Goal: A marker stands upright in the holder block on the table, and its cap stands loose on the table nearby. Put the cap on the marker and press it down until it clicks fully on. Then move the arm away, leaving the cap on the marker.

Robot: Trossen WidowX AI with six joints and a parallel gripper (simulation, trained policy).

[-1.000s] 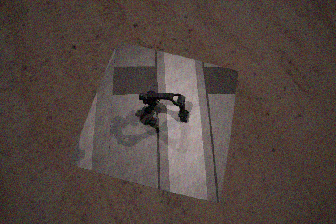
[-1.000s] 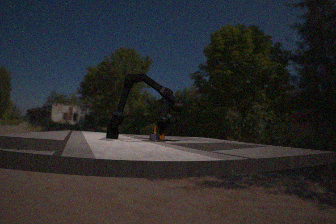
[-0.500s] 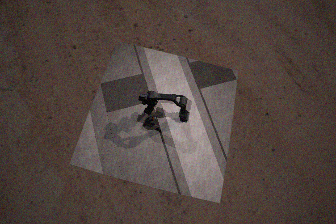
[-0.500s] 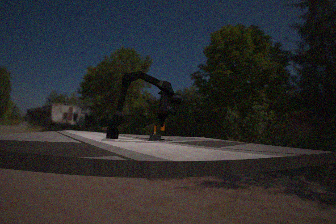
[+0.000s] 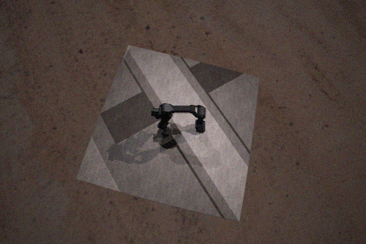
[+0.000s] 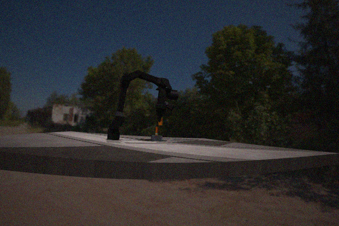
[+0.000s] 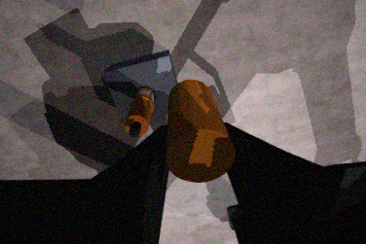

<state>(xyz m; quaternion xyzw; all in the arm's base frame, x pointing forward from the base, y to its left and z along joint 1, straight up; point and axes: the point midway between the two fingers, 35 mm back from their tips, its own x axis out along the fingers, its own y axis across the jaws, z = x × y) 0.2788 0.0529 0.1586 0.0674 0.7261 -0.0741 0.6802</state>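
The holder block lies 110 mm below my gripper tip, 40 mm to the left of it and 10 mm behind it. Round my gripper tip: orange cap 10 mm ahead.
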